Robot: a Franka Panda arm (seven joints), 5 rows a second.
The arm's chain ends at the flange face. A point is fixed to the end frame.
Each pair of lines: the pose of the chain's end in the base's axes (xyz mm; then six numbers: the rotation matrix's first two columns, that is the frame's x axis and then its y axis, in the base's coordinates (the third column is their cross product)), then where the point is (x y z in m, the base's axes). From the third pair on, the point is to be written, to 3 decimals.
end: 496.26, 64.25, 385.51, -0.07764, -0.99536, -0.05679, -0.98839, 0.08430, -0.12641
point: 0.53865 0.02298 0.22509
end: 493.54, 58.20, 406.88, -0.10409, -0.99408, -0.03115, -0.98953, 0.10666, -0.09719
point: 0.52974 0.01227 0.24621
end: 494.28, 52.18, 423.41, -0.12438, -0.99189, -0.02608, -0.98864, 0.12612, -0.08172
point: 0.527 0.005 0.262
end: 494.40, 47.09, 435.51, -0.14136, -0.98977, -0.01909, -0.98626, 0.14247, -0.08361
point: 0.526 -0.002 0.275
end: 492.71, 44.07, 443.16, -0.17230, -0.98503, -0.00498, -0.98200, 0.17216, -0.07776
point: 0.522 -0.008 0.283
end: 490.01, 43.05, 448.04, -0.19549, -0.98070, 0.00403, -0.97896, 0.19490, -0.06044
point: 0.515 -0.010 0.288
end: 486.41, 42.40, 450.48, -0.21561, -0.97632, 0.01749, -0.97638, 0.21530, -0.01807
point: 0.503 -0.012 0.289
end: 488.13, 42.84, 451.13, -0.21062, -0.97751, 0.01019, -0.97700, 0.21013, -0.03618
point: 0.508 -0.011 0.290
